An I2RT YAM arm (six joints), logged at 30 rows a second.
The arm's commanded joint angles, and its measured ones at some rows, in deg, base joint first. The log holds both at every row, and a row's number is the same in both.
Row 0, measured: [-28.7, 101.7, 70.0, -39.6, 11.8, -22.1]
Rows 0 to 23, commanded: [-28.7, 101.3, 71.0, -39.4, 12.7, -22.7]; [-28.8, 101.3, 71.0, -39.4, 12.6, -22.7]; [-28.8, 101.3, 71.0, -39.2, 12.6, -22.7]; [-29.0, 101.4, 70.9, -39.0, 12.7, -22.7]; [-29.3, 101.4, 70.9, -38.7, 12.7, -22.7]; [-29.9, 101.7, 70.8, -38.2, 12.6, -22.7]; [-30.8, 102.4, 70.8, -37.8, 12.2, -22.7]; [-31.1, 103.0, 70.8, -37.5, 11.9, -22.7]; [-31.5, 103.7, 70.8, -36.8, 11.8, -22.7]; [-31.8, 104.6, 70.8, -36.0, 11.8, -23.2]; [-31.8, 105.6, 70.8, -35.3, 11.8, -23.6]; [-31.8, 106.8, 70.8, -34.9, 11.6, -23.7]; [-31.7, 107.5, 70.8, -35.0, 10.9, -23.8]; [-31.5, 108.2, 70.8, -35.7, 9.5, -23.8]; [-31.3, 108.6, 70.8, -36.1, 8.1, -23.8]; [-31.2, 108.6, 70.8, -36.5, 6.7, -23.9]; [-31.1, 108.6, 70.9, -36.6, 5.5, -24.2]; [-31.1, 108.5, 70.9, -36.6, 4.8, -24.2]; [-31.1, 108.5, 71.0, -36.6, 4.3, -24.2]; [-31.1, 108.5, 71.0, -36.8, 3.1, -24.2]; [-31.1, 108.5, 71.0, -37.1, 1.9, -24.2]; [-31.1, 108.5, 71.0, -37.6, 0.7, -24.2]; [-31.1, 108.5, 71.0, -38.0, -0.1, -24.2]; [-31.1, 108.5, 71.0, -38.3, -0.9, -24.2]
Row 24, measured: [-31.6, 108.2, 70.2, -37.2, 6.4, -23.4]
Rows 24 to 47, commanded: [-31.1, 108.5, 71.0, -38.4, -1.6, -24.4]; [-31.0, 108.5, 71.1, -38.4, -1.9, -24.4]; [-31.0, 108.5, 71.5, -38.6, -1.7, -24.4]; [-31.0, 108.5, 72.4, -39.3, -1.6, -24.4]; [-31.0, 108.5, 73.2, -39.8, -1.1, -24.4]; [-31.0, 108.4, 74.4, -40.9, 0.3, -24.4]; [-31.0, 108.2, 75.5, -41.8, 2.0, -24.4]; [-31.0, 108.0, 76.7, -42.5, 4.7, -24.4]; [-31.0, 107.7, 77.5, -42.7, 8.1, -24.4]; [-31.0, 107.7, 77.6, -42.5, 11.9, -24.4]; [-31.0, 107.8, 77.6, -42.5, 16.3, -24.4]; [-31.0, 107.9, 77.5, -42.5, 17.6, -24.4]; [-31.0, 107.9, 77.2, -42.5, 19.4, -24.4]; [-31.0, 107.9, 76.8, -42.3, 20.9, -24.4]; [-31.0, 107.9, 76.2, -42.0, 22.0, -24.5]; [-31.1, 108.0, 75.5, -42.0, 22.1, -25.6]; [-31.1, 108.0, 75.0, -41.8, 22.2, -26.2]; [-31.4, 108.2, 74.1, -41.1, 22.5, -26.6]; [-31.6, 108.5, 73.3, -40.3, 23.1, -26.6]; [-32.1, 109.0, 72.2, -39.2, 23.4, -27.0]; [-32.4, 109.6, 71.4, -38.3, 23.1, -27.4]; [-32.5, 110.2, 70.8, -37.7, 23.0, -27.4]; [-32.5, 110.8, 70.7, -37.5, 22.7, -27.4]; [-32.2, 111.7, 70.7, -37.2, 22.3, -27.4]
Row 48, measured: [-32.0, 108.9, 72.1, -38.0, 21.1, -26.2]
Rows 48 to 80, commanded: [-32.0, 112.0, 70.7, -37.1, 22.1, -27.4]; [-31.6, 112.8, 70.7, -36.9, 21.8, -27.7]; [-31.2, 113.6, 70.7, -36.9, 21.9, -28.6]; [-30.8, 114.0, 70.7, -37.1, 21.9, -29.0]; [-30.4, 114.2, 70.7, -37.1, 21.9, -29.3]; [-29.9, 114.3, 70.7, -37.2, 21.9, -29.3]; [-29.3, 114.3, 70.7, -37.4, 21.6, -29.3]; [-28.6, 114.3, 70.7, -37.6, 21.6, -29.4]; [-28.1, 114.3, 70.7, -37.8, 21.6, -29.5]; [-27.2, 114.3, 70.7, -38.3, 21.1, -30.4]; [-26.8, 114.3, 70.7, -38.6, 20.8, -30.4]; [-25.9, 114.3, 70.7, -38.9, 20.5, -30.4]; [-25.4, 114.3, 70.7, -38.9, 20.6, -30.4]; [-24.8, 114.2, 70.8, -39.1, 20.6, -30.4]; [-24.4, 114.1, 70.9, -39.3, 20.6, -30.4]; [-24.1, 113.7, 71.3, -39.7, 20.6, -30.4]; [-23.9, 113.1, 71.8, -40.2, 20.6, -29.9]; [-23.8, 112.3, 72.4, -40.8, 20.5, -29.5]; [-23.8, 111.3, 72.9, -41.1, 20.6, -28.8]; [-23.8, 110.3, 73.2, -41.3, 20.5, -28.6]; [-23.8, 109.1, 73.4, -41.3, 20.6, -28.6]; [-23.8, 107.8, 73.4, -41.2, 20.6, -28.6]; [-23.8, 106.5, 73.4, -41.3, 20.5, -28.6]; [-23.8, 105.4, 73.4, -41.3, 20.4, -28.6]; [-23.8, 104.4, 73.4, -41.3, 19.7, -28.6]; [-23.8, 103.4, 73.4, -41.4, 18.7, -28.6]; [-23.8, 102.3, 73.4, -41.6, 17.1, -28.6]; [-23.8, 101.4, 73.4, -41.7, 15.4, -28.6]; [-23.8, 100.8, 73.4, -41.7, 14.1, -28.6]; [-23.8, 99.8, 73.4, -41.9, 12.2, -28.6]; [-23.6, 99.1, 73.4, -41.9, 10.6, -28.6]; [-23.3, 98.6, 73.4, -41.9, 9.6, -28.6]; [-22.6, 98.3, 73.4, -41.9, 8.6, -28.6]
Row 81, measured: [-23.9, 100.8, 72.3, -41.7, 14.6, -29.4]
